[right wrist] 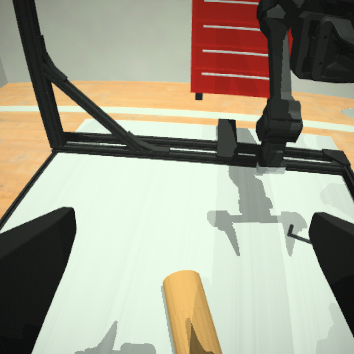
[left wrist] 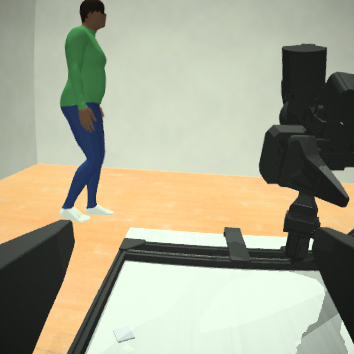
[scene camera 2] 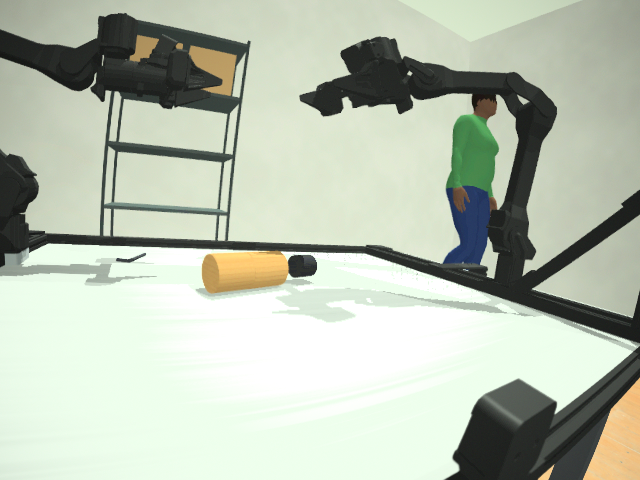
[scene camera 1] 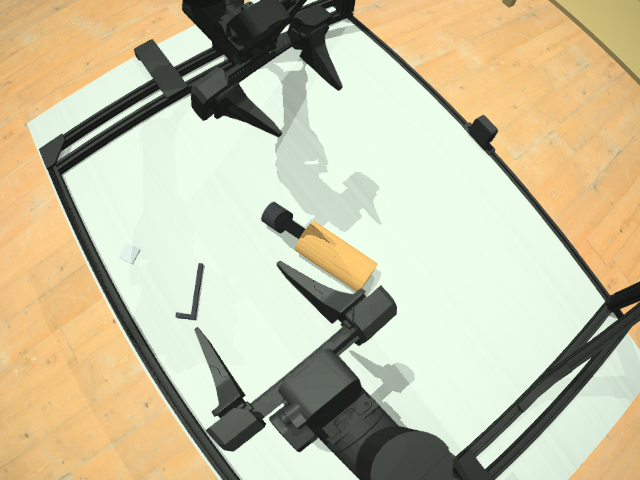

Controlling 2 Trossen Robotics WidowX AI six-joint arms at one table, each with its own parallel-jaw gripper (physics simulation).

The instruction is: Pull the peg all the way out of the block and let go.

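Frame: origin at the left arm's base, x ahead, y left, z up, level; millimetres.
Seen in the pictures: left gripper, fingertip midpoint: (left wrist: 197, 237) (scene camera 2: 216, 89) (scene camera 1: 236, 295); right gripper, fingertip midpoint: (right wrist: 196, 222) (scene camera 2: 315, 90) (scene camera 1: 311, 111); left arm's base, origin of the base link: (right wrist: 269, 158) (scene camera 2: 3, 249); right arm's base, origin of the base link: (left wrist: 294, 252) (scene camera 2: 506, 283).
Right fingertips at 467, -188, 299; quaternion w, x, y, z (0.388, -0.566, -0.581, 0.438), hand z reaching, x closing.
Note:
Pixels of each thing's middle, then the offset from my right fingertips to it, as dx, dy, dz. "spot": a spot on its surface instead.
- orange cylindrical block, body centre: (right wrist: 190, 318) (scene camera 2: 246, 270) (scene camera 1: 336, 256) -83, +6, -290
- black peg, body centre: (scene camera 1: 298, 231) (scene camera 2: 283, 267) -12, +24, -290
- dark L-shaped key, body centre: (right wrist: 308, 236) (scene camera 2: 132, 256) -248, +222, -315
- small pale square, surface spot: (scene camera 1: 129, 253) (left wrist: 122, 333) spot: +156, +268, -315
An orange cylindrical block (scene camera 1: 338, 256) (scene camera 2: 245, 272) (right wrist: 185, 300) lies on its side on the table. The black peg (scene camera 1: 276, 217) (scene camera 2: 302, 265) has a wide head beyond one end of the block; a short stretch of its shaft shows between head and block in scene camera 1, the rest hidden inside. My left gripper (scene camera 1: 237, 296) (scene camera 2: 215, 88) (left wrist: 197, 237) is open and empty, high above the table; in scene camera 1 one finger appears beside the block. My right gripper (scene camera 1: 310, 111) (scene camera 2: 306, 98) (right wrist: 196, 222) is open and empty, also raised, on the peg-head side of the block.
A dark L-shaped key (scene camera 1: 197, 294) (scene camera 2: 131, 257) (right wrist: 300, 236) and a small pale square (scene camera 1: 129, 253) (left wrist: 124, 334) lie on the table. Black rails (scene camera 1: 103, 281) (scene camera 2: 206, 242) edge the table. Behind stand a shelf unit (scene camera 2: 170, 149), a red cabinet (right wrist: 230, 62) and a person (scene camera 2: 473, 155) (left wrist: 85, 70).

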